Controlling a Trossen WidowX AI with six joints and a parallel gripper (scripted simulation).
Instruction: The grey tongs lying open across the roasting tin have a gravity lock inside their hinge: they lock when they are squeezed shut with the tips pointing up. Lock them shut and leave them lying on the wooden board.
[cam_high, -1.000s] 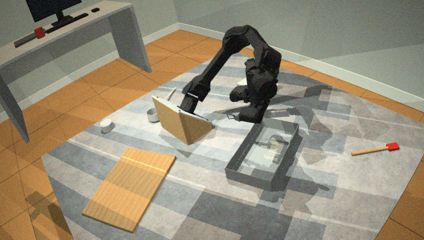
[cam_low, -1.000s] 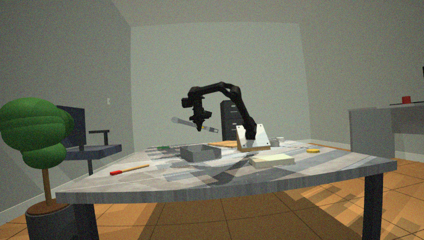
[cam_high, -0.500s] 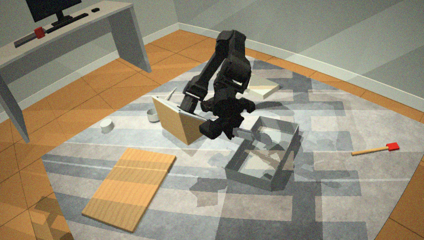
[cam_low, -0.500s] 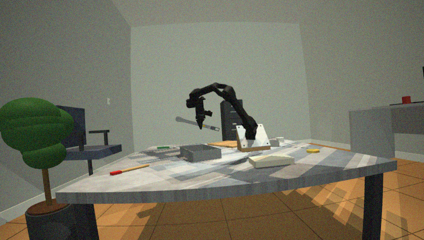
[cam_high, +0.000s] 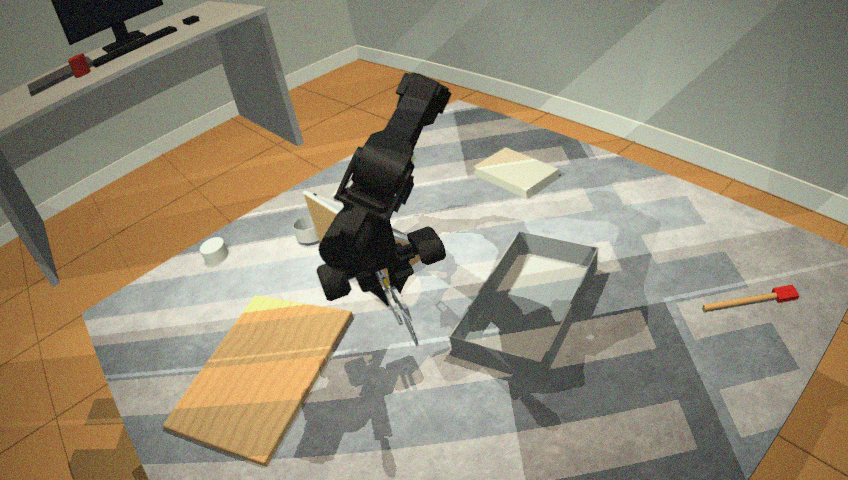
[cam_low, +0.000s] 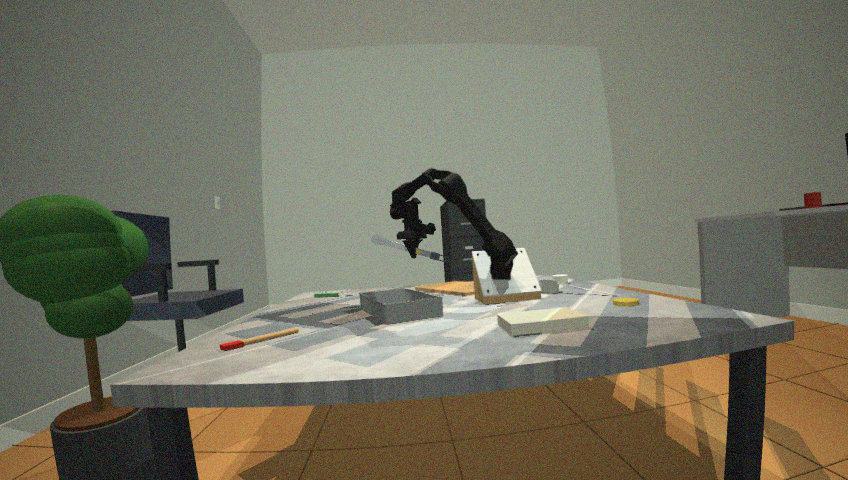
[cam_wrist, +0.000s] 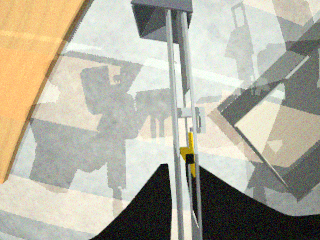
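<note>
Right now my gripper tip is 2 cm below the yellow lock piece, 2 cm past it and 1 cm to the right of it. Also, from my gripper tip: wooden board: 22 cm to the right, 18 cm behind, 15 cm below; then cream block: 54 cm to the left, 31 cm behind, 14 cm below; then grey roasting tin: 24 cm to the left, 13 cm below, 5 cm ahead.
</note>
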